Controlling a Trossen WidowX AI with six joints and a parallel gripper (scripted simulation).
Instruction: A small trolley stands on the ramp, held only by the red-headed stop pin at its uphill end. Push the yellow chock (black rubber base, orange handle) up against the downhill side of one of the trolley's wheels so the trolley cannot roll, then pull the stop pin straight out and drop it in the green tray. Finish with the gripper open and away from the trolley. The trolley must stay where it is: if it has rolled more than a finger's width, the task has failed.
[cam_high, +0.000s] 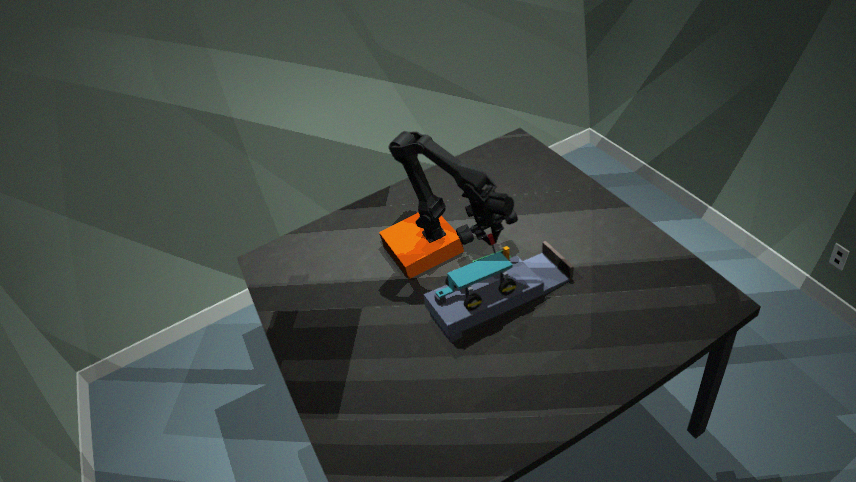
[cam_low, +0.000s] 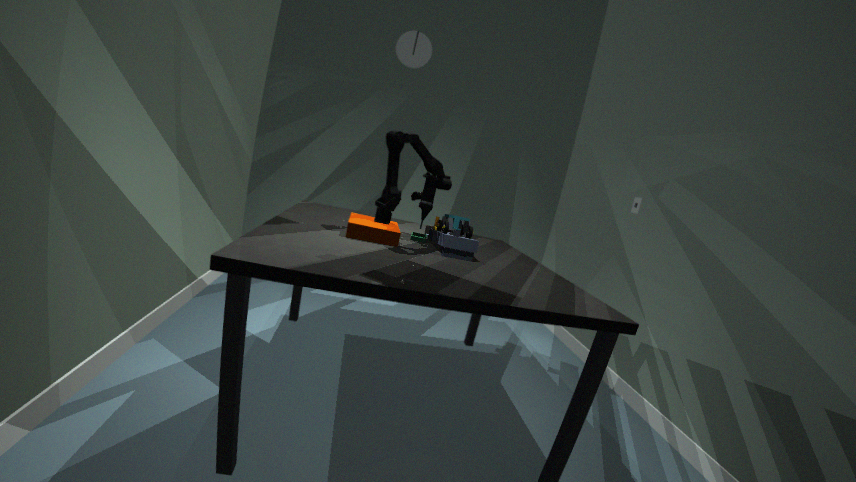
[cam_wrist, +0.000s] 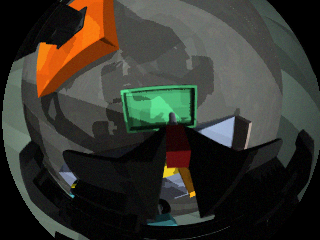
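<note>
Now: the green tray 1 cm to the right of my gripper tip and 10 cm below it. Also, from my gripper tip: teal-topped trolley (13 cm ahead, 12 cm to the right, 2 cm above); red-headed stop pin (right at my gripper tip); yellow chock (7 cm ahead, 1 cm to the right, 1 cm below).
</note>
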